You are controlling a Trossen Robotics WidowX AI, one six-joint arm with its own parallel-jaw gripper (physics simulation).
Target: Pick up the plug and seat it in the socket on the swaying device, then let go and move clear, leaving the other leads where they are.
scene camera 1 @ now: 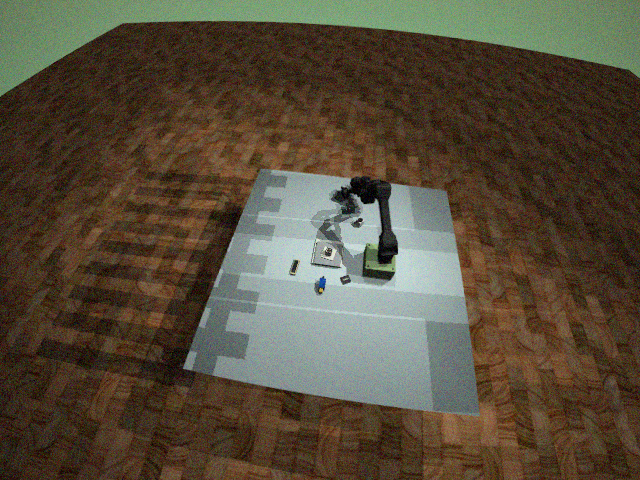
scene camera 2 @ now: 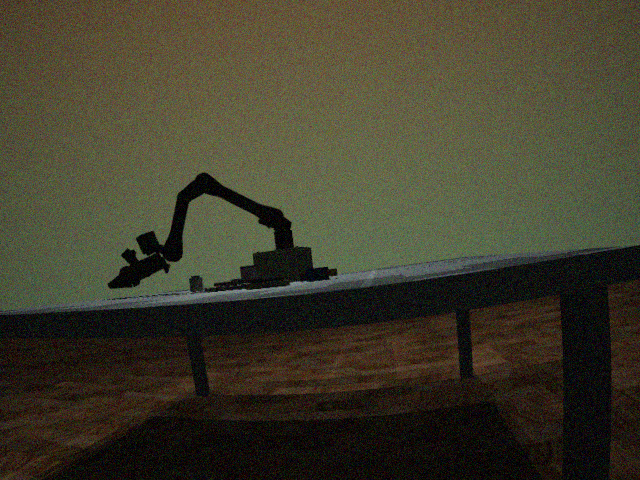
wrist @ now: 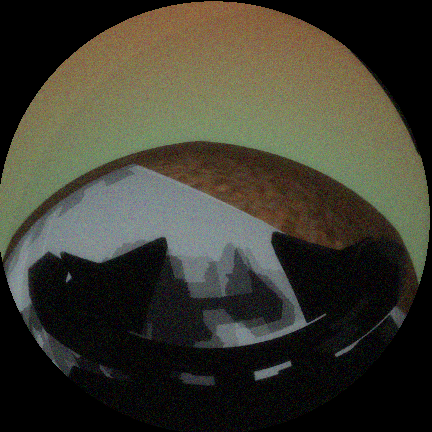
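Note:
My gripper point(scene camera 1: 337, 195) point(scene camera 2: 110, 284) point(wrist: 219, 240) is open, with its fingers wide apart and nothing between them in the wrist view. It hangs above the far part of the table, beyond the device. A blue piece with a yellow end point(scene camera 1: 321, 284), which looks like the plug, lies on the near side of the device in scene camera 1, well away from the gripper. The device point(scene camera 1: 318, 259) is a grey plate with pale edges. A pale block with a dark centre point(scene camera 1: 327, 252), apparently the socket, sits on it. Whether it sways cannot be told.
A small dark cylinder point(scene camera 1: 357, 222) point(scene camera 2: 195, 283) stands beyond the device. A dark block point(scene camera 1: 345, 279) and a cream-edged dark strip point(scene camera 1: 294, 267) lie near it. The arm stands on a green box point(scene camera 1: 372, 267) point(scene camera 2: 299, 262) at the right. Shadows fall across the table point(scene camera 1: 330, 356).

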